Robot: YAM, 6 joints.
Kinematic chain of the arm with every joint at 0, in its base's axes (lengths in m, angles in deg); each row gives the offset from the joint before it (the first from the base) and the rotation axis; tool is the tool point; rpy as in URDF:
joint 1: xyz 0 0 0.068 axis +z
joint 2: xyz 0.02 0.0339 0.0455 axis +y
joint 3: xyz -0.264 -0.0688 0 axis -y
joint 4: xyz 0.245 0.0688 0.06 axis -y
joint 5: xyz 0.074 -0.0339 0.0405 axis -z
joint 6: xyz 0.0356 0 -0.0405 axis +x
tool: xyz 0 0 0 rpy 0 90 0
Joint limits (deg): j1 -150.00..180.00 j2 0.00..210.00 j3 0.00..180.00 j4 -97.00..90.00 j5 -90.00..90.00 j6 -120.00..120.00
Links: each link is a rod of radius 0.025 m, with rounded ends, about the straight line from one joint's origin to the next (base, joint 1, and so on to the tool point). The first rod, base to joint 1, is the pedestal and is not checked.
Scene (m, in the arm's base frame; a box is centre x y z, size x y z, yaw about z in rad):
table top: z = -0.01
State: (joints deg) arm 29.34 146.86 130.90 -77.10 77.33 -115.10
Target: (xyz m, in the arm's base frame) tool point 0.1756 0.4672 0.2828
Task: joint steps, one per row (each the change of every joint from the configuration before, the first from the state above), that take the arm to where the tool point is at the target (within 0.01 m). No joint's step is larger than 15 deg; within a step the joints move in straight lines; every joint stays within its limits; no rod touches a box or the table.
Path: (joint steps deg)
1: 14.68 -2.24 4.23 2.78 -0.18 0.00
2: 14.68 -2.24 4.24 2.79 -0.17 0.00
3: 14.68 -2.24 4.23 2.78 -0.18 0.00

